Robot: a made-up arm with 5 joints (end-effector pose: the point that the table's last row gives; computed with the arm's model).
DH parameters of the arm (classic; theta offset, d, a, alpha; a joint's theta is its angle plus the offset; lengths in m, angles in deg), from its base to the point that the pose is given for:
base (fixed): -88.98 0.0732 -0.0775 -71
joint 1: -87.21 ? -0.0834 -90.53
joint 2: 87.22 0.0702 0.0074 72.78
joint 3: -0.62 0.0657 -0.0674 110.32
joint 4: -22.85 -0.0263 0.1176 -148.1
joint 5: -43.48 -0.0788 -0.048 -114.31
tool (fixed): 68.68 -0.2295 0 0
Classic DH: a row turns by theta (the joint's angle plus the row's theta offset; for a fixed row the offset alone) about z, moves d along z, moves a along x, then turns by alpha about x.
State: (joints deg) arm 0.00 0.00 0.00 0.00 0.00
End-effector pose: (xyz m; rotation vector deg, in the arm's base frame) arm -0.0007 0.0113 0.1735 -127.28 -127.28 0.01
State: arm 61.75 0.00 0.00 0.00 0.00
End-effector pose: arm 0.0355 -0.0369 0.0711 -72.57 -107.65 -50.02
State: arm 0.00 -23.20 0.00 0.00 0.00
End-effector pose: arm 0.0760 0.0144 0.1496 -113.60 -115.92 24.11
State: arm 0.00 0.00 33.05 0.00 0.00
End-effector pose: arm -0.0506 0.0431 0.1714 83.06 143.71 2.99
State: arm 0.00 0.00 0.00 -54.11 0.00
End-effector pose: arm -0.0920 0.0113 0.1056 94.76 94.76 48.39
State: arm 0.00 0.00 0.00 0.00 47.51
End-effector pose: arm -0.1637 0.0606 0.1439 79.18 114.22 22.02
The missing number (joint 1, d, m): -0.0508
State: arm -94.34 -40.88 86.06 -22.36 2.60
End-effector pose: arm -0.0196 0.1703 0.1630 51.52 135.10 -87.62
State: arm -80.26 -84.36 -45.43 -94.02 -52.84
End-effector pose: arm 0.0389 -0.0570 0.2747 119.91 -17.32 -62.98
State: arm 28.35 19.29 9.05 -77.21 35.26
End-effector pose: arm -0.1050 0.1082 -0.1031 51.05 29.17 87.87
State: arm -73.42 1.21 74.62 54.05 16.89
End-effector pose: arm -0.0859 0.2093 0.0349 33.10 81.99 -126.29
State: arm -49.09 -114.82 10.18 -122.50 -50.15
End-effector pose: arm 0.0761 -0.1513 0.0917 -153.14 -72.12 34.45
